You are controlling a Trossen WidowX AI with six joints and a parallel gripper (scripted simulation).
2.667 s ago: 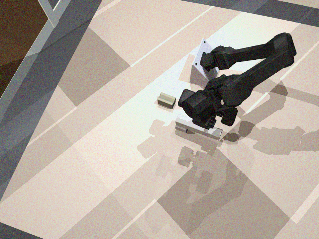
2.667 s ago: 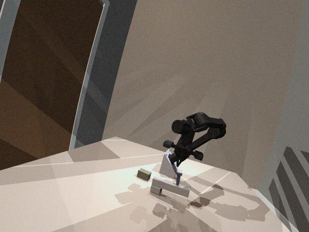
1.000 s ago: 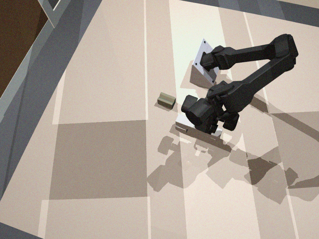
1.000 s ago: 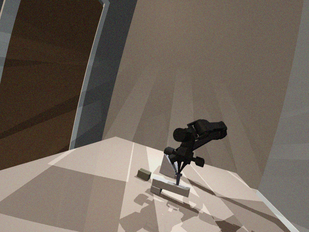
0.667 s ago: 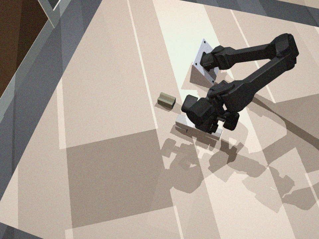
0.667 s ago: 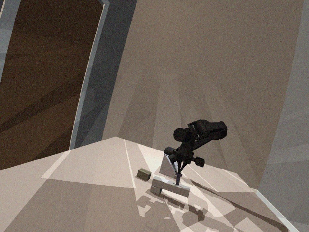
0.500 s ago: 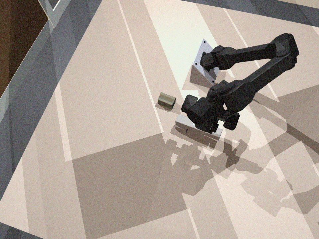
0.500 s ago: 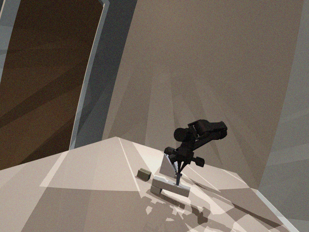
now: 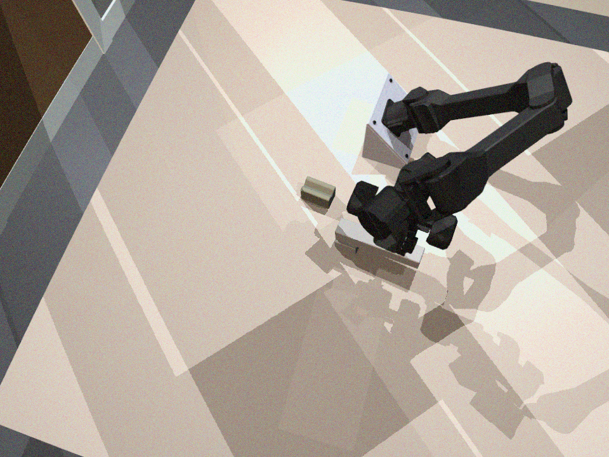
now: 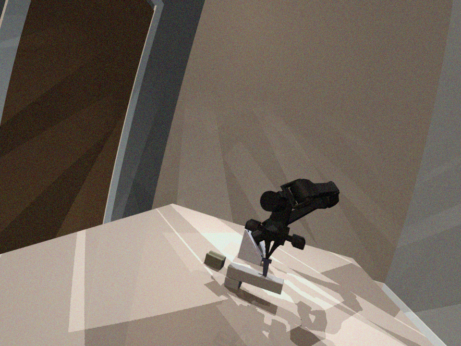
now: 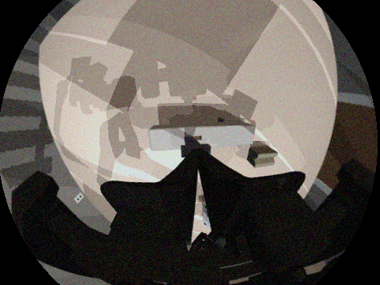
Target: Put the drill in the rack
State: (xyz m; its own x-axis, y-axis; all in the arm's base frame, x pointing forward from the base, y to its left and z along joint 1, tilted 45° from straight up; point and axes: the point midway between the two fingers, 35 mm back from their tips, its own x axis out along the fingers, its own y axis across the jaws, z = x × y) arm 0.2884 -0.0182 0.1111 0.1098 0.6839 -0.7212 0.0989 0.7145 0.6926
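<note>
Now: the drill 1 cm behind my gripper tip, 5 cm to the right of it and 8 cm below it. From my gripper tip the other things lie so: olive rack: 10 cm behind, 18 cm to the right, 12 cm below; grey block: 1 cm behind, 3 cm to the right, 9 cm below; dark blue key: 3 cm below.
</note>
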